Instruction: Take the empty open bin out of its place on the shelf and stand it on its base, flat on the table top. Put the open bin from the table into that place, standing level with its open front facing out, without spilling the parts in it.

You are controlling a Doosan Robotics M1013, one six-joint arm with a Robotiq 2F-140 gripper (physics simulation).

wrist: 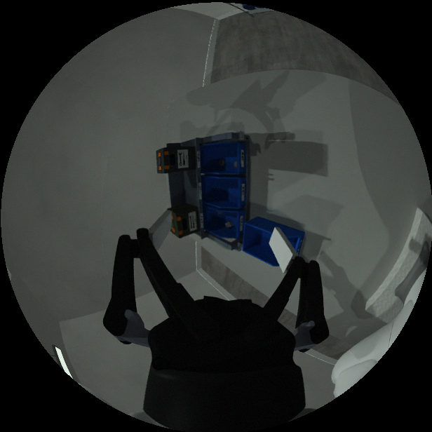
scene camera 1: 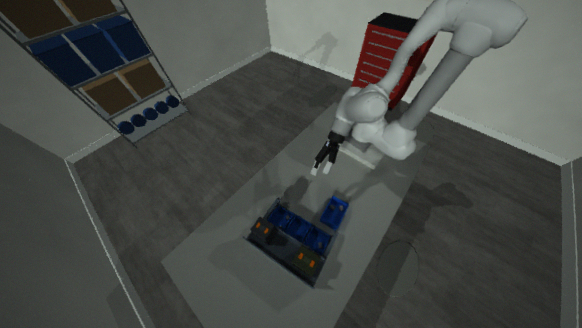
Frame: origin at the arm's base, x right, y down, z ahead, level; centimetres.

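Where they show: gripper, fingertip midpoint: [scene camera 1: 319, 173]; arm's base at its link origin: [scene camera 1: 360, 139].
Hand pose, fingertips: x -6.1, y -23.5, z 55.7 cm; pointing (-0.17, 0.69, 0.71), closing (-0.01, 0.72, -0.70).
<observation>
Things, the pixels of their top centre, and the offset from my fingertips. "pt": a spot on its surface instead. Level surfaces: height alone.
- small shelf at a spot on its surface: [scene camera 1: 282, 259] pt dx -13.2, dy +17.6, dz +38.2 cm
- table top at its surface level: dy +27.8 cm
- middle bin at a spot on its surface: [scene camera 1: 299, 227] pt dx -6.6, dy +26.9, dz +20.4 cm
- blue open bin at a spot on its surface: [scene camera 1: 334, 212] pt dx -14.8, dy +27.5, dz -0.7 cm
- dark case at its top centre: [scene camera 1: 262, 227] dx +1.0, dy +5.4, dz +36.5 cm
- olive case at its top centre: [scene camera 1: 306, 259] dx -21.5, dy +7.9, dz +31.2 cm
A small shelf [scene camera 1: 282, 259] [wrist: 223, 136] on the table top [scene camera 1: 200, 270] [wrist: 310, 115] holds three blue open bins in a row. The middle bin [scene camera 1: 299, 227] [wrist: 222, 191] looks empty. The outer bins, one [scene camera 1: 280, 216] [wrist: 215, 156] beside the dark case and the other [scene camera 1: 318, 239] [wrist: 217, 222] beside the olive case, hold small parts. Another blue open bin [scene camera 1: 334, 212] [wrist: 259, 241] stands on the table near one end of the shelf, with small parts in it; a finger pad covers part of it in the wrist view. My gripper [scene camera 1: 320, 170] [wrist: 222, 227] is open and empty, above the table, apart from shelf and bins.
A dark case [scene camera 1: 261, 228] [wrist: 175, 159] and an olive case [scene camera 1: 306, 261] [wrist: 184, 221], both with orange latches, sit on the shelf behind the bins. A red tool cabinet [scene camera 1: 382, 56] stands behind the arm. A tall storage rack [scene camera 1: 162, 122] with boxes stands at the upper left, off the table.
</observation>
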